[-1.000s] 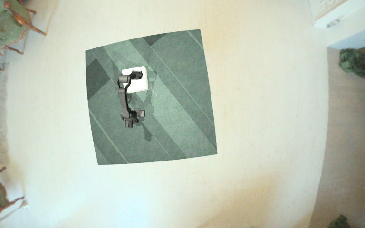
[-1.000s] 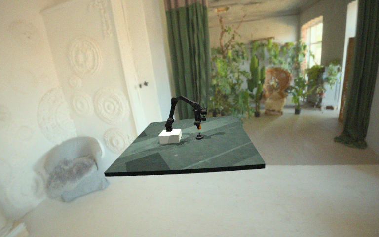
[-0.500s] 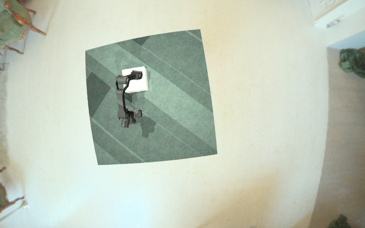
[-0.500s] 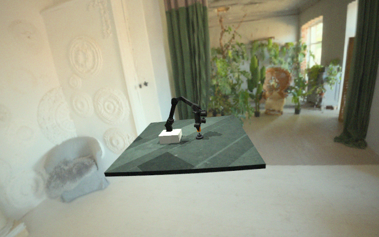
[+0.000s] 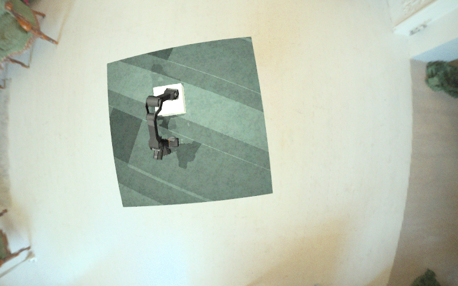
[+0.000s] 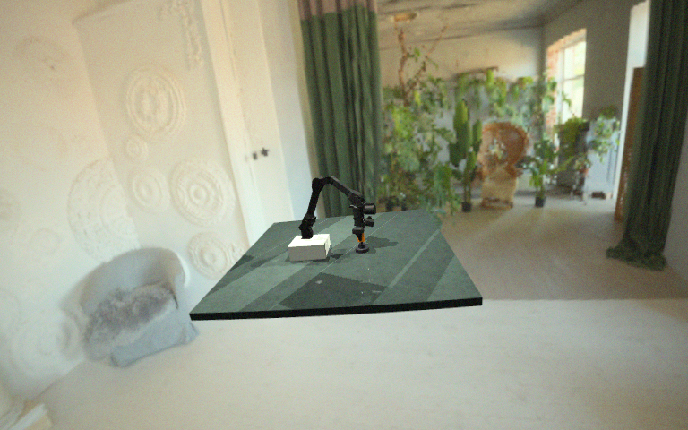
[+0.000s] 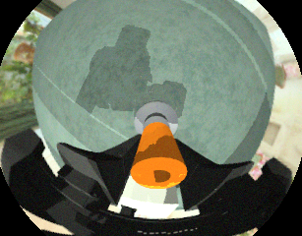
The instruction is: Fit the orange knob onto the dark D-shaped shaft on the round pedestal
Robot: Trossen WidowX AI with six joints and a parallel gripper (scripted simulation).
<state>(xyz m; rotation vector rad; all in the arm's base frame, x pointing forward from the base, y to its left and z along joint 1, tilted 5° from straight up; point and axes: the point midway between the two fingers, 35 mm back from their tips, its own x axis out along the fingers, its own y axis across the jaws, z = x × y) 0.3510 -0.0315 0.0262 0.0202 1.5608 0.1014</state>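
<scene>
Now: gripper tip 2 cm below the orange knob. The rest, counted from my gripper tip: round pedestal (4 cm below).
</scene>
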